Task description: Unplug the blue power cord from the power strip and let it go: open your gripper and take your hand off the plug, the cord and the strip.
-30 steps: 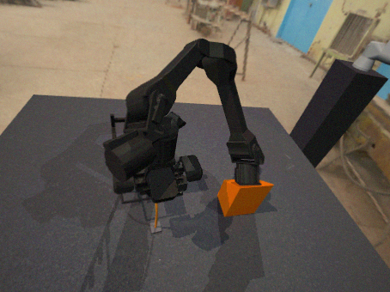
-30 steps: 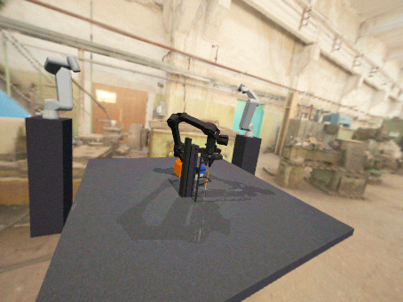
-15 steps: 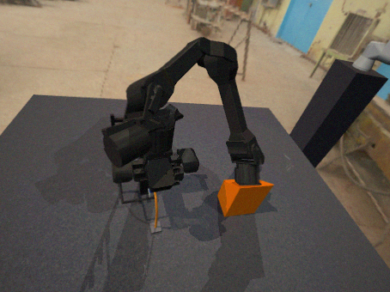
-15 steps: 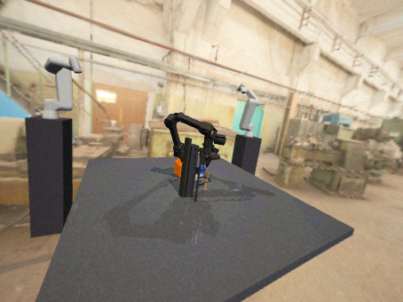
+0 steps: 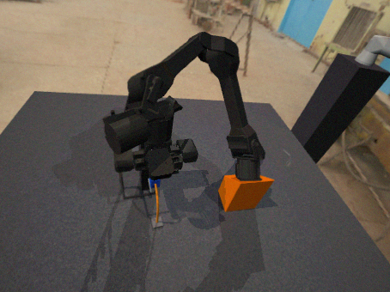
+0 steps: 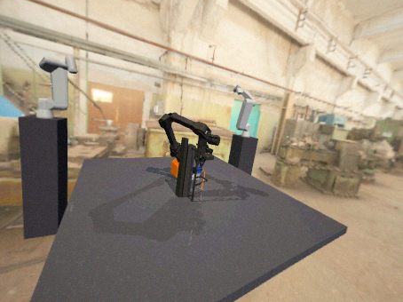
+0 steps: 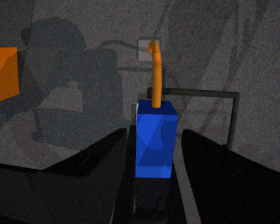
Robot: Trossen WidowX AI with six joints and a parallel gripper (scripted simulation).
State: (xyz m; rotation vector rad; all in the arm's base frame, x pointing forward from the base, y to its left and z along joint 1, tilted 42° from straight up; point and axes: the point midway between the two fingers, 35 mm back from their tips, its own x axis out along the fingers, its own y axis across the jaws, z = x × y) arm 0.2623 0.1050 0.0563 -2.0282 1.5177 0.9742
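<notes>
My gripper tip is now 10 mm short of the blue plug, 30 mm to the left of it and 10 mm above it.
</notes>
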